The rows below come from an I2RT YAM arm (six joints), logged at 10 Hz.
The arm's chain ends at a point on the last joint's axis. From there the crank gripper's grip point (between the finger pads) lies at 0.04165 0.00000 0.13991 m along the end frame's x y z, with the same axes.
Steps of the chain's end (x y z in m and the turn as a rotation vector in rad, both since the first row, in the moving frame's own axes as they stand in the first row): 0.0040, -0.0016, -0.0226, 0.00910, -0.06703, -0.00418; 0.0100, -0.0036, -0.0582, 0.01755, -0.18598, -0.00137; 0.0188, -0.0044, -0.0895, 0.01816, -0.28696, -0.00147; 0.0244, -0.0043, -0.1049, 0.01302, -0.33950, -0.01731; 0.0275, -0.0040, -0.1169, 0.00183, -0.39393, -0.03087; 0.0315, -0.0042, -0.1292, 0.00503, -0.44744, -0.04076; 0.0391, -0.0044, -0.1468, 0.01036, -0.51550, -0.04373; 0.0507, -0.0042, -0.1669, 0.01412, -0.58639, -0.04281; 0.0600, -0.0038, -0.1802, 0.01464, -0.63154, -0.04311; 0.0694, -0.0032, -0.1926, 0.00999, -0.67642, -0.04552; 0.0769, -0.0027, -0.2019, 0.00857, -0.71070, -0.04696
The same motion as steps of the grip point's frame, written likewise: -0.0055, -0.0030, -0.0201, 0.00910, -0.06703, -0.00418; -0.0166, -0.0061, -0.0529, 0.01755, -0.18598, -0.00137; -0.0225, -0.0070, -0.0835, 0.01816, -0.28696, -0.00147; -0.0246, -0.0065, -0.0990, 0.01302, -0.33950, -0.01731; -0.0294, -0.0047, -0.1116, 0.00183, -0.39393, -0.03087; -0.0332, -0.0053, -0.1250, 0.00503, -0.44744, -0.04076; -0.0353, -0.0061, -0.1445, 0.01036, -0.51550, -0.04373; -0.0337, -0.0062, -0.1673, 0.01412, -0.58639, -0.04281; -0.0307, -0.0057, -0.1826, 0.01464, -0.63154, -0.04311; -0.0274, -0.0043, -0.1974, 0.00999, -0.67642, -0.04552; -0.0245, -0.0035, -0.2086, 0.00857, -0.71070, -0.04696
